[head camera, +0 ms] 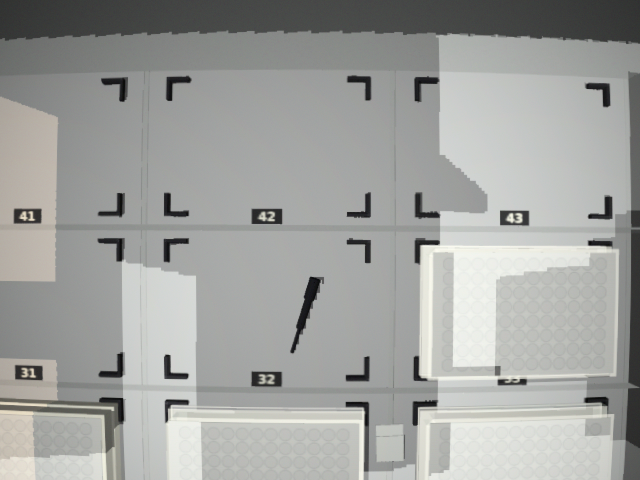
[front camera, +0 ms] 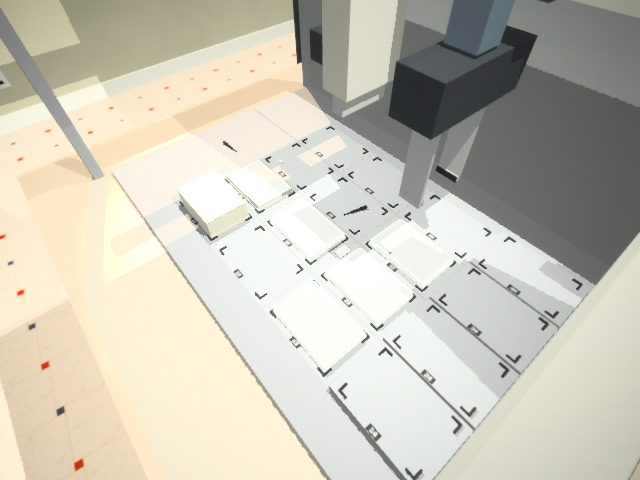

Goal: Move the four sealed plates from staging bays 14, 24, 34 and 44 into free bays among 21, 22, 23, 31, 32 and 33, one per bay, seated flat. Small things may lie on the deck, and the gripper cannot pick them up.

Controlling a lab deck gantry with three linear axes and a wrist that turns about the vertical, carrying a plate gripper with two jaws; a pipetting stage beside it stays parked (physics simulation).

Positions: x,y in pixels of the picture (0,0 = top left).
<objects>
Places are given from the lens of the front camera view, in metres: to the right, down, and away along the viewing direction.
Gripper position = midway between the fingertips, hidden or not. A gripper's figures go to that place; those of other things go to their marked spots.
my gripper (front camera: 429,187): 0.16, -0.08, 0.52
sealed plate (front camera: 326,332): 0.01, 0.14, 0.54
tall pale box (front camera: 211,201): -0.21, -0.07, 0.68
sealed plate (front camera: 414,255): 0.17, 0.03, 0.62
sealed plate (front camera: 367,285): 0.08, 0.07, 0.58
</objects>
